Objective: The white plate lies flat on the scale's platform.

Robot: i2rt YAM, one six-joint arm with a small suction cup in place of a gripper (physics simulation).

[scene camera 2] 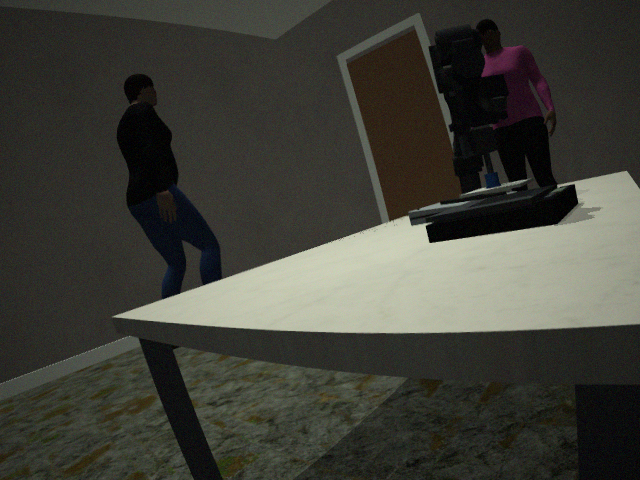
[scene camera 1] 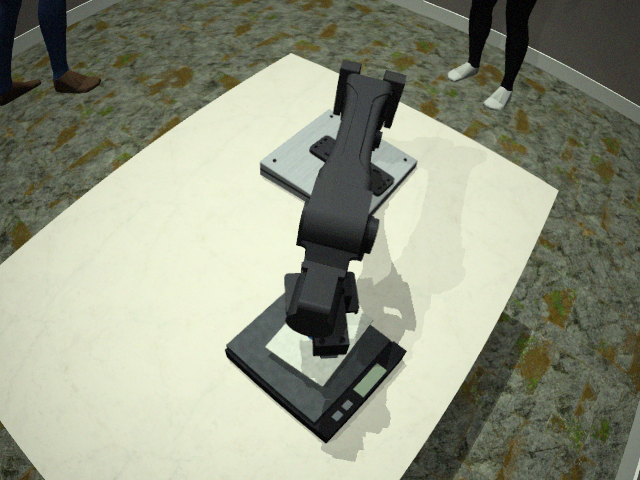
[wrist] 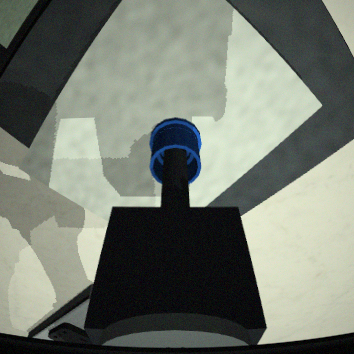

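Where they show: hand, tool point: [scene camera 2: 495, 192] [wrist: 174, 132]; arm's base, link origin: [scene camera 2: 473, 199].
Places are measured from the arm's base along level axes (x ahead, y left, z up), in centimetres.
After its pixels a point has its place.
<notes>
The white square plate [scene camera 1: 290, 350] {z 3.9, x 44.1, y 19.8 cm} [scene camera 2: 499, 187] {z 3.8, x 45.8, y 23.9 cm} [wrist: 263, 105] {z 3.9, x 43.8, y 18.7 cm} rests on the platform of the black scale [scene camera 1: 280, 381] {z 1.5, x 48.7, y 21.5 cm} [scene camera 2: 490, 219] {z -0.6, x 51.0, y 22.9 cm} [wrist: 316, 53] {z 1.5, x 48.3, y 17.7 cm} near the table's front edge. In the low side view it looks almost flat, perhaps a little tilted. My blue suction cup [wrist: 175, 140] [scene camera 2: 491, 180] points straight down and sits on the plate's top near its middle. In the top view the arm's wrist hides the cup and much of the plate. The arm's shadow falls across the plate.
The arm stands on a grey base plate [scene camera 1: 290, 157] {z 0.9, x 7.9, y -11.4 cm} at the back of the cream table [scene camera 1: 175, 238] {z -3.0, x 38.9, y -16.4 cm}. The scale's display [scene camera 1: 370, 379] {z 1.0, x 38.8, y 32.7 cm} faces the front right. One person [scene camera 2: 151, 157] stands left of the table. Another person [scene camera 2: 518, 95] stands behind it by a brown door [scene camera 2: 404, 129].
</notes>
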